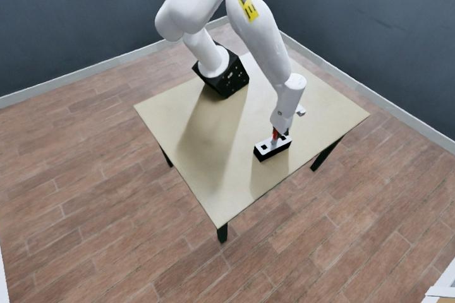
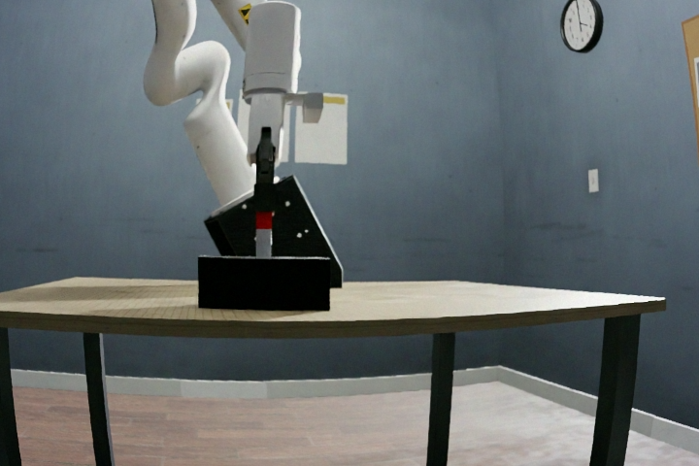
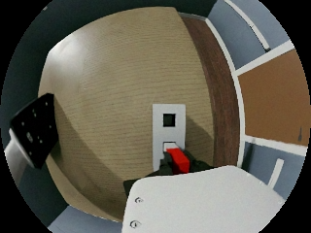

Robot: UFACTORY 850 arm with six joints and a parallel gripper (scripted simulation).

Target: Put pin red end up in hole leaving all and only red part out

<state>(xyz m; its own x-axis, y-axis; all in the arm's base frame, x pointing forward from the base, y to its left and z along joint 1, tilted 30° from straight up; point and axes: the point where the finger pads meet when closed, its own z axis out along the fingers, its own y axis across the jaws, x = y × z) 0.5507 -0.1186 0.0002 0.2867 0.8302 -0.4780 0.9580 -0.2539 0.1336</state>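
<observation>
My gripper is now 1 cm above the pin. Round my hand: black block 12 cm below.
</observation>
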